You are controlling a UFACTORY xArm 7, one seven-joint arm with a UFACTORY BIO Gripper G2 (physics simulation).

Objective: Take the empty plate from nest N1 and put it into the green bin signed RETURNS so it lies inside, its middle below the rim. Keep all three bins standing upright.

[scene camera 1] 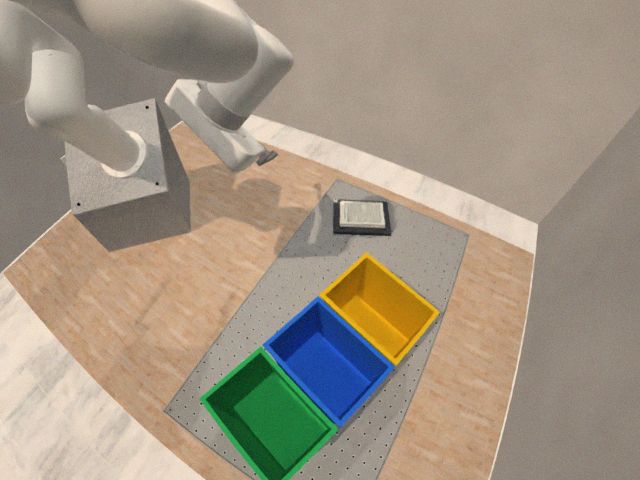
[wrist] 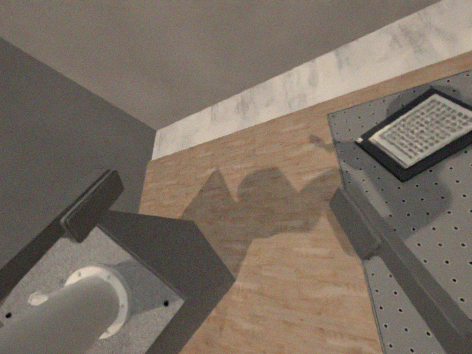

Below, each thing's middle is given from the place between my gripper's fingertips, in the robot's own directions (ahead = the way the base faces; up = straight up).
Right now my hand is 31 cm above the white plate [scene camera 1: 352, 214], 21 cm short of it and 18 cm to the right of it. The rest, counted from my hand: dark nest [scene camera 1: 336, 211] 32 cm below, 21 cm ahead, 18 cm to the left; then yellow bin [scene camera 1: 388, 314] 39 cm ahead, 24 cm below, 11 cm to the right; then blue bin [scene camera 1: 334, 366] 37 cm ahead, 24 cm to the right, 24 cm below.
